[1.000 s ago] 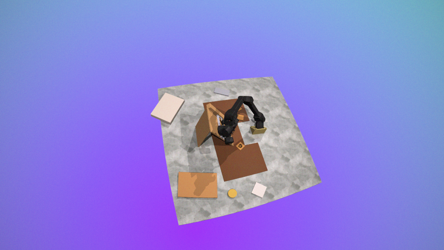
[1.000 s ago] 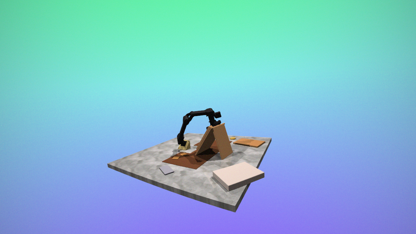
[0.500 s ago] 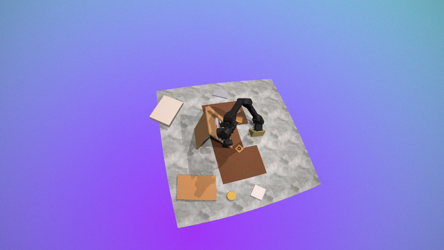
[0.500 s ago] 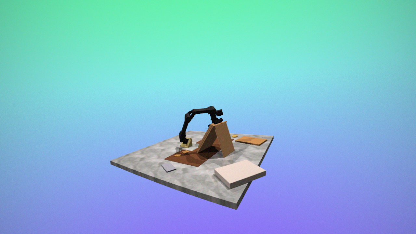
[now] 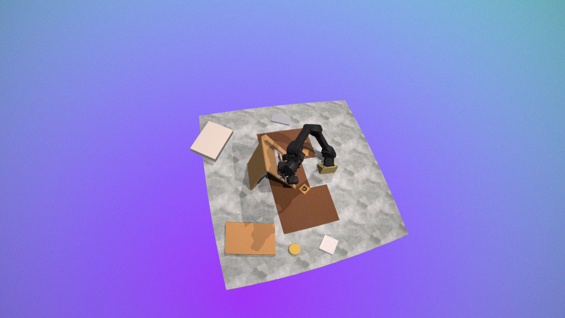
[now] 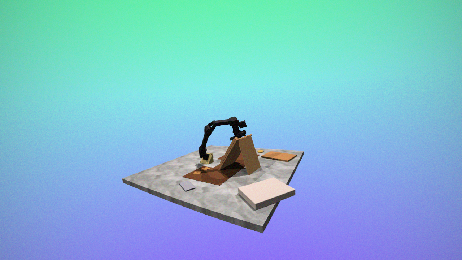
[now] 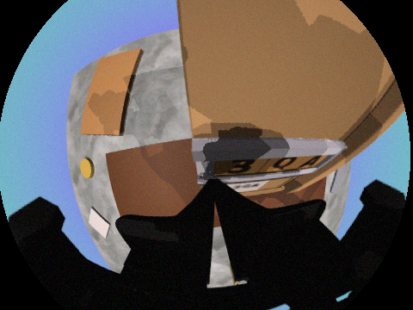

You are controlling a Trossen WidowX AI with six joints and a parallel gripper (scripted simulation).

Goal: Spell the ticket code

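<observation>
Now: gripper tip 90 mm above the white ticket, 70 mm to the left of it and 40 mm past it. From my gripper tip the other things lie so: orange panel 310 mm to the left, 260 mm ahead, 170 mm below; then brown mat 170 mm below, 160 mm behind, 80 mm to the right; then yellow disc 420 mm to the left, 170 mm below, 10 mm ahead.
</observation>
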